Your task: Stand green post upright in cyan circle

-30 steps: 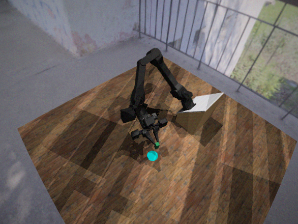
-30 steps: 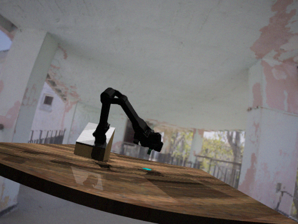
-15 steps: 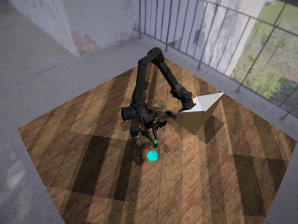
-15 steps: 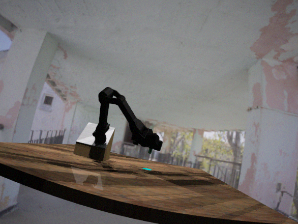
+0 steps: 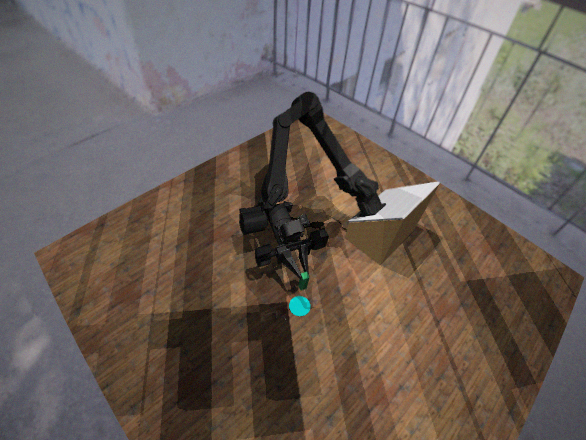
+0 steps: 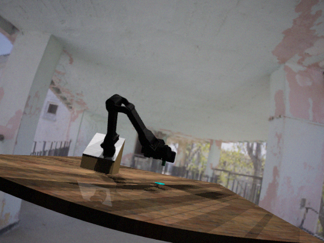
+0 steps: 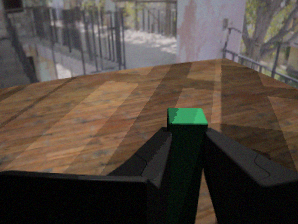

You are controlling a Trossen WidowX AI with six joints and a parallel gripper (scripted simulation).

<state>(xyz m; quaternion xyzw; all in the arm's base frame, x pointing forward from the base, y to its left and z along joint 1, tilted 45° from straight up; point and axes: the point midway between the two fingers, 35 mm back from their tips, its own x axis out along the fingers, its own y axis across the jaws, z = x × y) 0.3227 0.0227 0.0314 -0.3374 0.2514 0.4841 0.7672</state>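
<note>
My gripper tip is 16 cm above the cyan circle. Also, from my gripper tip: green post 2 cm below.
</note>
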